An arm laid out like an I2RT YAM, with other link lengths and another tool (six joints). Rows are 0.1 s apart.
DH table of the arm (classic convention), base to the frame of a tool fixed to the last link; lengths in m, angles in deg. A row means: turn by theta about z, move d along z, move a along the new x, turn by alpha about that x. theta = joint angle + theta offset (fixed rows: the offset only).
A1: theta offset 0  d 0.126  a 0.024  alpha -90
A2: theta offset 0  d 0  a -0.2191  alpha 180
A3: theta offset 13.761  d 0  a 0.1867  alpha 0
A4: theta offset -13.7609  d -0.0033  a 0.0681  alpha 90
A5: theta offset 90  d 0.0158  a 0  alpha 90
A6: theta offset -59.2  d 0.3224  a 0.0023  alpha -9
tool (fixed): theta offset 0  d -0.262  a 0  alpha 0
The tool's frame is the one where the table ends.
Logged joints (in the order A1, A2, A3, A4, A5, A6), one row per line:
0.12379 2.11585 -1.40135 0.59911 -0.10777 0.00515
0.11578 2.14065 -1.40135 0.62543 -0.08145 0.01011
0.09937 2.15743 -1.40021 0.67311 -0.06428 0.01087
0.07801 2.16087 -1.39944 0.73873 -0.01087 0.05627
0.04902 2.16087 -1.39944 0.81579 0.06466 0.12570
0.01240 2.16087 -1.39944 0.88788 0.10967 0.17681
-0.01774 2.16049 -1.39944 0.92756 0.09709 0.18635
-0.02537 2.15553 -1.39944 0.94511 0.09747 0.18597
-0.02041 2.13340 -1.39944 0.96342 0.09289 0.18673
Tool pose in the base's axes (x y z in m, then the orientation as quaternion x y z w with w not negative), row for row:
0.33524 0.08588 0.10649 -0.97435 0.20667 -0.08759 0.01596
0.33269 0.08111 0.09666 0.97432 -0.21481 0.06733 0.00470
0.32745 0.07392 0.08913 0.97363 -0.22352 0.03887 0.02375
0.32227 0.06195 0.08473 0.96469 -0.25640 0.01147 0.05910
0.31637 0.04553 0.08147 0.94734 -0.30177 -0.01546 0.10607
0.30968 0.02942 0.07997 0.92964 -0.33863 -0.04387 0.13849
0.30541 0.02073 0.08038 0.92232 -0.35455 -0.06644 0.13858
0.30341 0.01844 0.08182 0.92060 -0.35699 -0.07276 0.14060
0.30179 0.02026 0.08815 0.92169 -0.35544 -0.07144 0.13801
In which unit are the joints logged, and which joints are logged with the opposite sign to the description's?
The joints are logged in radians. Opposite sign: A3, A4.
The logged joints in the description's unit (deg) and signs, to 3 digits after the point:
7.093 121.229 80.291 -34.326 -6.175 0.295
6.634 122.650 80.291 -35.834 -4.667 0.579
5.693 123.612 80.226 -38.566 -3.683 0.623
4.470 123.809 80.182 -42.326 -0.623 3.224
2.809 123.809 80.182 -46.741 3.705 7.202
0.710 123.809 80.182 -50.872 6.284 10.130
-1.016 123.787 80.182 -53.145 5.563 10.677
-1.454 123.503 80.182 -54.151 5.585 10.655
-1.169 122.235 80.182 -55.200 5.322 10.699

